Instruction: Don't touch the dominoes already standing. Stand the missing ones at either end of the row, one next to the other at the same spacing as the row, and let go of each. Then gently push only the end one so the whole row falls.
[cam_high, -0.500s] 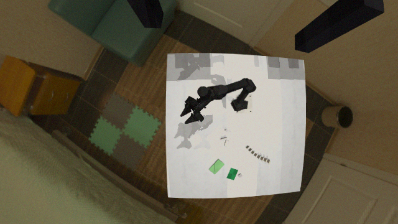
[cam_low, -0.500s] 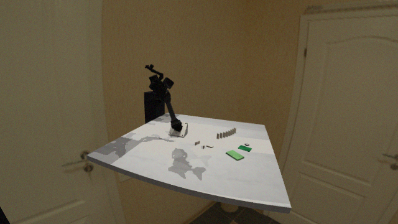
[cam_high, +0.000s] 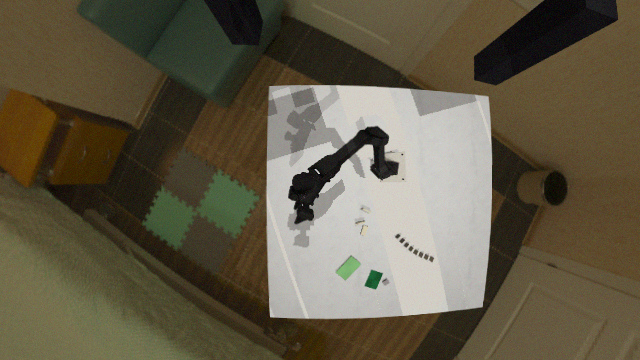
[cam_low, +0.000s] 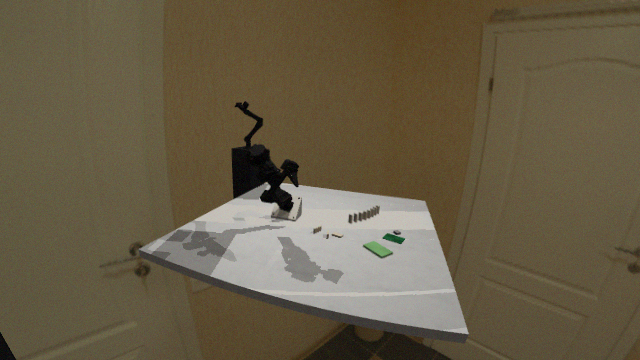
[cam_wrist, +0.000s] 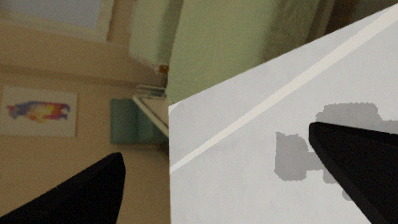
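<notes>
The light green flat pad is 29 cm ahead of my gripper tip, 29 cm to the left of it and 29 cm below it. Also, from my gripper tip: metal piece 36 cm ahead, 51 cm to the left, 29 cm below; dark green pad 35 cm ahead, 44 cm to the left, 29 cm below.
</notes>
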